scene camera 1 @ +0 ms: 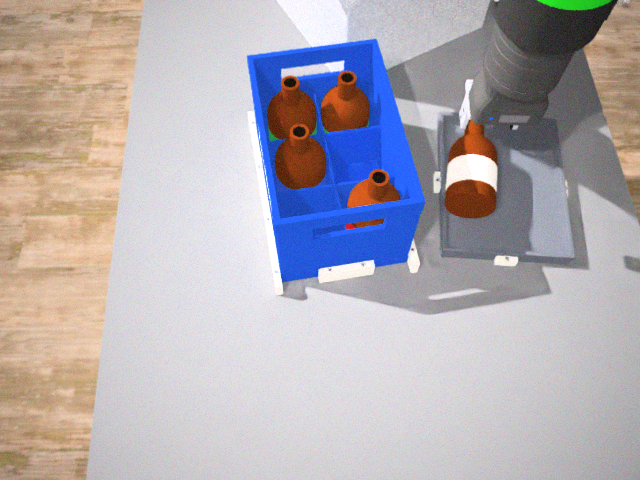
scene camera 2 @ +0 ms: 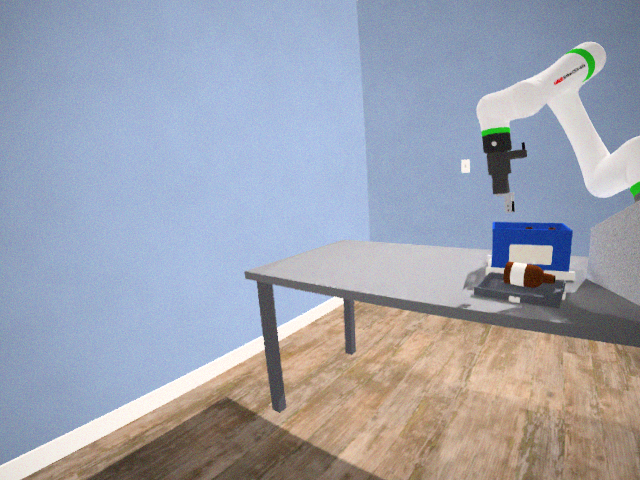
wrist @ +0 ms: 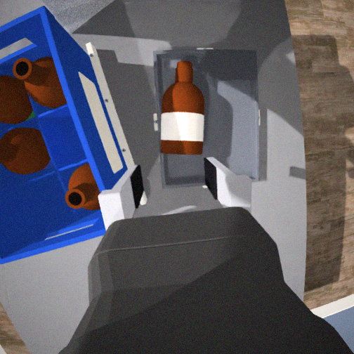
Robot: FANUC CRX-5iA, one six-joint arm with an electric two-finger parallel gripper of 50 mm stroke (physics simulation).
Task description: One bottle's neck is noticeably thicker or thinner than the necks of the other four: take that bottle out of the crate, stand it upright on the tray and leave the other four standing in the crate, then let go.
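A brown bottle with a white label lies on its side in the grey tray, its neck toward the robot base. The blue crate holds upright bottles: back left, back right, middle left and front right in scene camera 1. Their necks look alike. The middle right and front left compartments are empty. My gripper is open and empty, high above the table; in scene camera 1 it partly hides the tray's back.
White locating strips stand along the crate's sides, and small white blocks edge the tray. The robot's pale pedestal stands behind the crate. Crate and tray stand side by side on the grey table.
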